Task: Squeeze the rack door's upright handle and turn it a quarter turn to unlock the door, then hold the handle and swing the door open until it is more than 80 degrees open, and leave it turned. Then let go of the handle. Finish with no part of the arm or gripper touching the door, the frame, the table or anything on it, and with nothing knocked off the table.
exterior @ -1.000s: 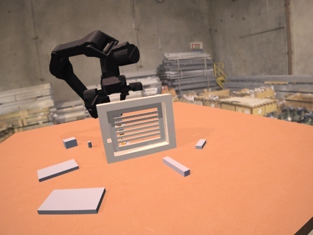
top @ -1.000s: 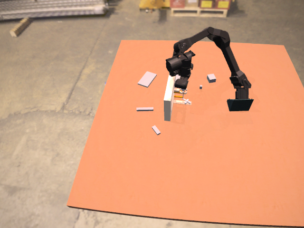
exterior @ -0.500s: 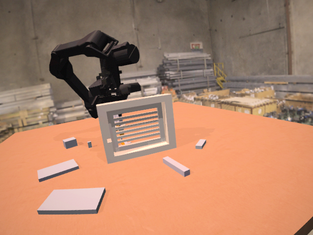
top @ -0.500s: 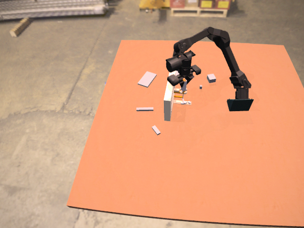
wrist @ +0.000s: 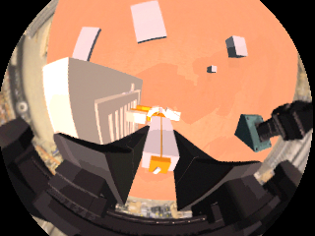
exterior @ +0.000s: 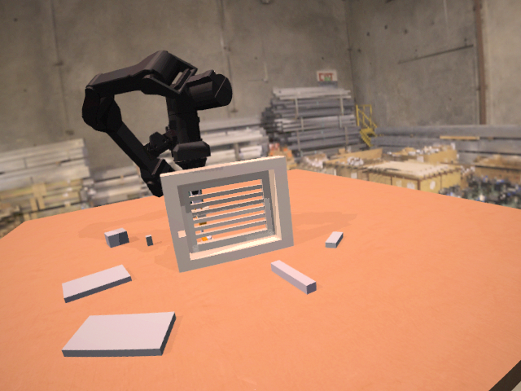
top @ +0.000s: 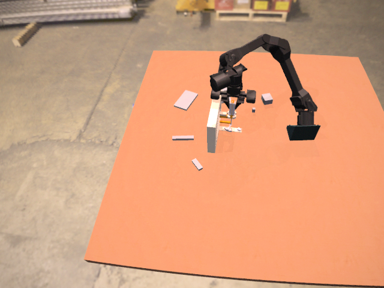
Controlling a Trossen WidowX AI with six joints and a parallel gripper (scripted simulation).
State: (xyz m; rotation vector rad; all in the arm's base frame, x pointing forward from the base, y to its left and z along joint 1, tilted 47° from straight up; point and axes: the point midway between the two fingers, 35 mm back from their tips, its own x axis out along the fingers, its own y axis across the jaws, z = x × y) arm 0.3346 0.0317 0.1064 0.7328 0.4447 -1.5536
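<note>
Right now my gripper tip is 10 mm to the right of the upright handle and 20 mm above it. Also, from my gripper tip: tiny cube 120 mm behind, 100 mm to the right, 110 mm below; then small block 200 mm behind, 170 mm to the right, 110 mm below; then flat slab 220 mm ahead, 190 mm to the right, 120 mm below.
</note>
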